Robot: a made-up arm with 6 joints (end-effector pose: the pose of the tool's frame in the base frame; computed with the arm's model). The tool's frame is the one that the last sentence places.
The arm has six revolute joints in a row. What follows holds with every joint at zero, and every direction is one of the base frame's. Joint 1 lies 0.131 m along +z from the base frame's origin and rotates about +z. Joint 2 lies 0.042 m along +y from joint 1 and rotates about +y. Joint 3 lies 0.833 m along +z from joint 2 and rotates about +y. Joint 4 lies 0.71 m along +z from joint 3 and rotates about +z. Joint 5 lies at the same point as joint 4 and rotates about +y. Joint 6 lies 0.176 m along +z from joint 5 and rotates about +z. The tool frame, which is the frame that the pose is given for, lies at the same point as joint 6; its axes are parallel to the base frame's.
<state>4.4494 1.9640 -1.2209 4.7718 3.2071 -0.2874</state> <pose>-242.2 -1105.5 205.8 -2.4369 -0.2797 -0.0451</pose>
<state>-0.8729 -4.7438 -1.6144 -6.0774 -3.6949 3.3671</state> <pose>612.7 -635.8 722.6 -2.9991 -0.6126 -0.9334</pose>
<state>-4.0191 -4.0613 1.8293 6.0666 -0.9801 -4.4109</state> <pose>-128.4 39.6 -982.7 3.1144 -0.1870 -2.6199</pose>
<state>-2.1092 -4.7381 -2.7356 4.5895 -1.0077 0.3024</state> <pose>115.2 -177.1 467.8 1.2199 -0.5423 1.7179</pose>
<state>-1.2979 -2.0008 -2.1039 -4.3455 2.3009 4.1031</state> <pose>92.6 279.1 -516.0 -0.3957 0.8625 0.2865</pose>
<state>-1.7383 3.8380 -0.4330 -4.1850 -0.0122 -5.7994</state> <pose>167.3 748.7 -1363.2 -3.0047 0.2332 -1.1612</pose>
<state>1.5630 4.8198 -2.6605 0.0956 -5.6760 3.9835</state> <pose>-52.9 -172.5 -337.2 -2.8059 -0.1838 0.6217</pose>
